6 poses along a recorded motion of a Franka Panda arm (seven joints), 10 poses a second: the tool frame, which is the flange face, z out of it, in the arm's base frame.
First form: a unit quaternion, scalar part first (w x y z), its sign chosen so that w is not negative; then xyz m.
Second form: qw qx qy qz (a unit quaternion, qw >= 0); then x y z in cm. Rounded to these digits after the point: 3 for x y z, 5 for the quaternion.
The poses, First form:
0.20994 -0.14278 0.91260 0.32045 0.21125 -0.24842 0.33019
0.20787 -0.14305 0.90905 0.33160 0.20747 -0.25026 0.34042
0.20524 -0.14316 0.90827 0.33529 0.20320 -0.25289 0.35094
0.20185 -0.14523 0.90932 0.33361 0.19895 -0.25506 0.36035
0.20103 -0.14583 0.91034 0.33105 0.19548 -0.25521 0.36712
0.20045 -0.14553 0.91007 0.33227 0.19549 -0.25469 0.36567
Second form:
0.20994 -0.14278 0.91260 0.32045 21.125 -24.842 33.019
0.20787 -0.14305 0.90905 0.33160 20.747 -25.026 34.042
0.20524 -0.14316 0.90827 0.33529 20.320 -25.289 35.094
0.20185 -0.14523 0.90932 0.33361 19.895 -25.506 36.035
0.20103 -0.14583 0.91034 0.33105 19.548 -25.521 36.712
0.20045 -0.14553 0.91007 0.33227 19.549 -25.469 36.567

